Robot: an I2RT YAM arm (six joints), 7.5 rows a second.
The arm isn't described. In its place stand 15 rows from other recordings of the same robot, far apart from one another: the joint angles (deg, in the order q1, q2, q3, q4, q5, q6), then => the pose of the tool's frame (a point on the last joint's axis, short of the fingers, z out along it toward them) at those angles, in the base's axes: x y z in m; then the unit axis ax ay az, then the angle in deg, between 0 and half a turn.
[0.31 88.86 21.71 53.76 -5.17 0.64] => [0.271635 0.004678 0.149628 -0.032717 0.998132 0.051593 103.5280]
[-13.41 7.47 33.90 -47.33 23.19 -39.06] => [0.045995 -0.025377 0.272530 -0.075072 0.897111 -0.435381 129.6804]
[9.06 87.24 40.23 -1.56 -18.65 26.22] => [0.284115 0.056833 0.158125 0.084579 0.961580 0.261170 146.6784]
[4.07 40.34 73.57 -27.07 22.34 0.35] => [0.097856 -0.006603 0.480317 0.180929 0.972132 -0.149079 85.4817]
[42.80 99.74 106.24 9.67 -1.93 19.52] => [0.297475 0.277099 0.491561 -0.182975 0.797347 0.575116 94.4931]
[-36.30 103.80 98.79 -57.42 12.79 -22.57] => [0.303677 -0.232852 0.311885 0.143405 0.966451 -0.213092 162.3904]
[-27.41 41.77 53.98 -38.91 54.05 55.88] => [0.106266 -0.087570 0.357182 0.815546 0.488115 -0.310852 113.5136]
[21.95 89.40 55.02 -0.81 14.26 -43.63] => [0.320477 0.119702 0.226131 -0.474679 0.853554 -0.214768 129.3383]
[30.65 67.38 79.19 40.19 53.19 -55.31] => [0.190619 0.079826 0.541186 0.183265 0.826554 -0.532186 74.7177]
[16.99 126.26 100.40 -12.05 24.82 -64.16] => [0.488910 0.133756 0.208185 -0.525970 0.767094 -0.367318 143.1886]
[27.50 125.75 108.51 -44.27 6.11 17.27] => [0.425918 0.217447 0.216300 -0.075568 0.996019 0.047277 151.4147]
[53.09 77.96 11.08 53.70 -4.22 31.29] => [0.131789 0.179825 0.144963 -0.189970 0.851747 0.488302 127.7111]
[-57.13 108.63 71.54 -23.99 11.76 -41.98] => [0.204809 -0.330319 0.168500 0.152896 0.954958 -0.254319 170.1742]
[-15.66 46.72 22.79 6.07 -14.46 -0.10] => [0.185859 -0.042870 0.227895 0.043613 0.998718 0.025681 107.3275]
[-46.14 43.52 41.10 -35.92 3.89 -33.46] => [0.110354 -0.118321 0.276959 0.120152 0.940305 -0.318417 143.2789]
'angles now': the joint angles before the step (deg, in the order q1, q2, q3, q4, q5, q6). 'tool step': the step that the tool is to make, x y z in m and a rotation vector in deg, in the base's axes. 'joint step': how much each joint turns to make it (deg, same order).
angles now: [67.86 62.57 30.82 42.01 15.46 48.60]
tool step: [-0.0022 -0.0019 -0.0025 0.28 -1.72 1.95]
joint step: [0.00 -0.27 -1.27 2.19 -2.20 -1.13]
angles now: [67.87 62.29 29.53 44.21 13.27 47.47]
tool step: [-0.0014 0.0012 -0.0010 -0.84 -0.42 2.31]
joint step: [0.08 0.02 0.01 -0.55 -2.32 -0.27]
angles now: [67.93 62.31 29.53 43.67 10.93 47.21]
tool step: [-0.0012 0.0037 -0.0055 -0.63 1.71 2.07]
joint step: [0.38 0.97 -0.17 -0.38 -1.43 1.65]
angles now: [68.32 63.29 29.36 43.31 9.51 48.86]
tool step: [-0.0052 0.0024 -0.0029 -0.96 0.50 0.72]
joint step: [1.44 0.09 -0.16 -0.82 0.73 0.01]
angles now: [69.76 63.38 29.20 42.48 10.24 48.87]
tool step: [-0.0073 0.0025 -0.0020 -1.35 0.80 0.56]
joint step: [2.01 -0.25 0.11 -1.92 1.48 0.12]
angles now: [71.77 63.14 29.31 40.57 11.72 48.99]
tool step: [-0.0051 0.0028 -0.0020 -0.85 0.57 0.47]
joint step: [1.47 0.27 0.12 -0.87 1.03 0.18]
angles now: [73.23 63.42 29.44 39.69 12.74 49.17]
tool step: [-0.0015 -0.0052 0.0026 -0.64 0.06 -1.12]
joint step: [0.17 -1.99 -0.08 -2.48 1.27 -0.25]
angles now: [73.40 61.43 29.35 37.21 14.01 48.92]
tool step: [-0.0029 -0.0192 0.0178 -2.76 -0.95 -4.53]
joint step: [-0.03 -7.25 1.88 -10.92 4.37 -2.11]
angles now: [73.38 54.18 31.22 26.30 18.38 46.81]
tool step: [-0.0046 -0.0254 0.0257 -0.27 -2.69 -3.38]
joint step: [-0.35 -7.90 2.61 -8.96 2.83 -3.04]
